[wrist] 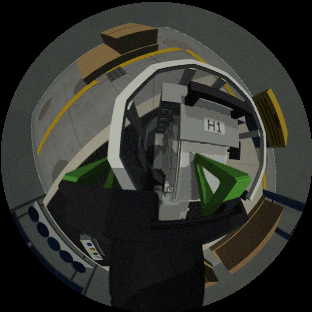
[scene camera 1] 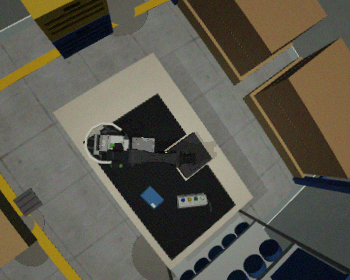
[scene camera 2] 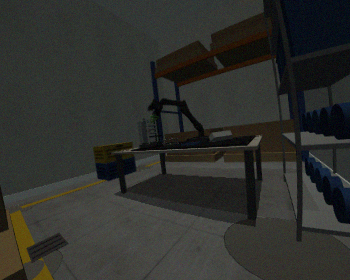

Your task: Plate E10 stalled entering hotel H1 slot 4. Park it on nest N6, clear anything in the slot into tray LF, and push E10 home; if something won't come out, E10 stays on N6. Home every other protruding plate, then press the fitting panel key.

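Places are measured from the arm's base along level axes (x ahead, y left, z up), in metres.
Pixels of known places: gripper, fingertip midpoint: [wrist: 156, 156] [scene camera 2: 151, 122]; arm's base, link origin: [scene camera 2: 201, 137].
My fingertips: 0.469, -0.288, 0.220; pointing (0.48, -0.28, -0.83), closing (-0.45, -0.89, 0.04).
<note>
For each thing: its middle in the pictures, then the offset to it from my fingertips, as dx, dy, dz. Level surfaces: height alone.
- Hotel H1, body centre: [wrist: 187, 145] [scene camera 1: 109, 143] [scene camera 2: 149, 133] -0.014, -0.077, -0.103
- pale plate, body centre: [wrist: 203, 161] [scene camera 1: 112, 143] -0.041, -0.063, -0.022
- grey nest, body centre: [wrist: 169, 208] [scene camera 1: 143, 146] -0.202, +0.038, -0.220
- blue tray, body centre: [scene camera 1: 151, 197] -0.075, +0.410, -0.249
- mat, surface height: dz -0.257
- grey key panel, body centre: [wrist: 91, 248] [scene camera 1: 192, 201] [scene camera 2: 220, 135] -0.325, +0.586, -0.216
Hotel H1 [scene camera 1: 101, 143] [scene camera 2: 147, 131] [wrist: 203, 127] stands at the left end of the black mat, inside a white guard ring [scene camera 1: 89, 133] [wrist: 116, 130]. A pale plate [scene camera 1: 123, 141] [wrist: 189, 174] sticks out of its front toward the arm; I cannot read its label. My gripper [scene camera 1: 116, 155] [scene camera 2: 154, 118] [wrist: 157, 153] is open and empty, its green fingers spread on either side of the hotel's front, just above the jutting plate. The grey nest [scene camera 1: 143, 144] [wrist: 171, 207] lies right in front of the hotel, under my wrist. The slots' insides are hidden.
A blue tray [scene camera 1: 151, 197] lies on the mat [scene camera 1: 168, 230] near the front. A grey key panel [scene camera 1: 191, 200] [wrist: 92, 249] with coloured keys sits to its right. The arm's base plate [scene camera 1: 197, 144] is at the mat's right edge. Shelving racks stand around the table.
</note>
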